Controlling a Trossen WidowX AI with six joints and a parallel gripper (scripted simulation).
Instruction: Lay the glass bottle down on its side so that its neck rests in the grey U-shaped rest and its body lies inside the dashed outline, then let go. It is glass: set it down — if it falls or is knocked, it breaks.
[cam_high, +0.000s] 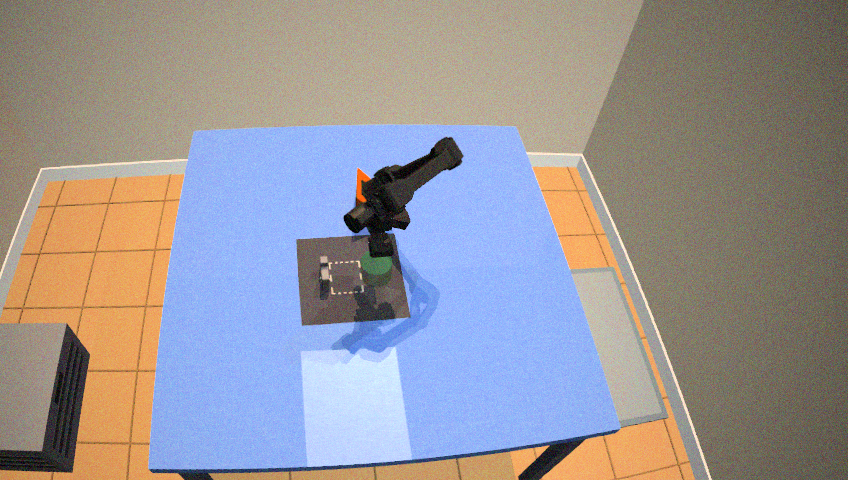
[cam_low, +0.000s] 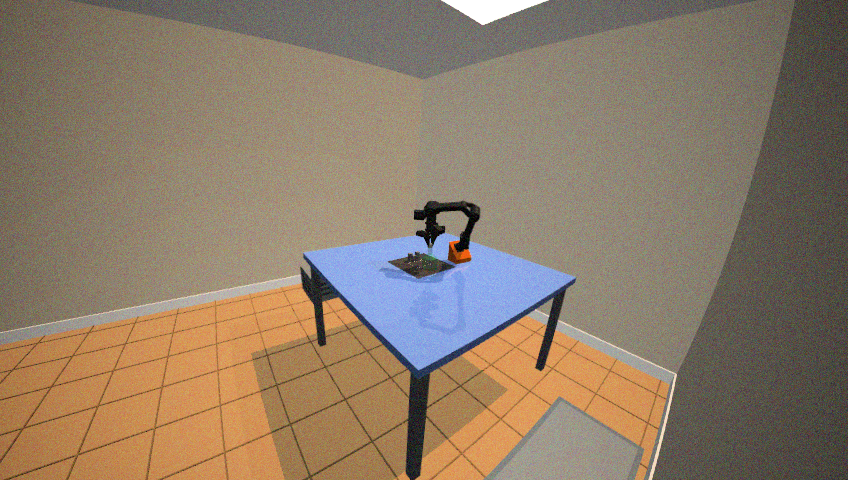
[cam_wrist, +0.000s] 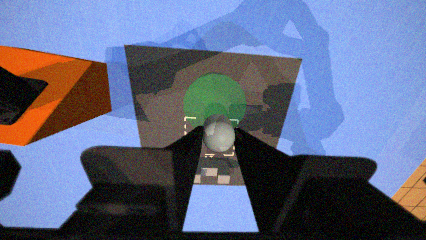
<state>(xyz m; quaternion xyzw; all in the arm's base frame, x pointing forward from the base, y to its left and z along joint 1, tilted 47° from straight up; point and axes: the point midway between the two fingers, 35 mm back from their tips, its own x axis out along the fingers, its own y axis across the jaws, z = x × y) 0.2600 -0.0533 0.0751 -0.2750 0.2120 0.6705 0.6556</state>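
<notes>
The dark mat is 140 mm below my gripper tip, 70 mm to the right of it and 10 mm ahead of it. Round my gripper tip: glass bottle: 50 mm below.
</notes>
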